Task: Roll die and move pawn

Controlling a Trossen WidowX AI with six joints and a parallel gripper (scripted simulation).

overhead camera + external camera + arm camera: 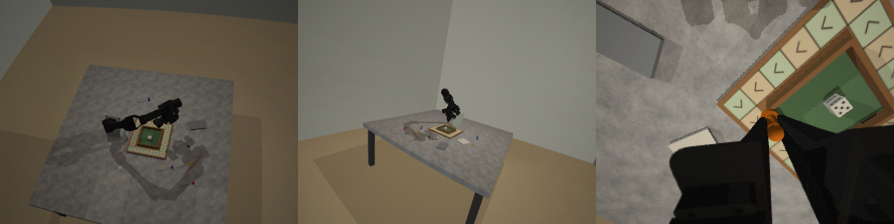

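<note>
My gripper tip is now 140 mm above the tray, 110 mm past it and 70 mm to the left of it. From my gripper tip the other things lie so: orange pawn: 10 mm above; black disc: 180 mm ahead, 140 mm below, 70 mm to the right; white die: 120 mm below, 110 mm behind, 80 mm to the right.
</note>
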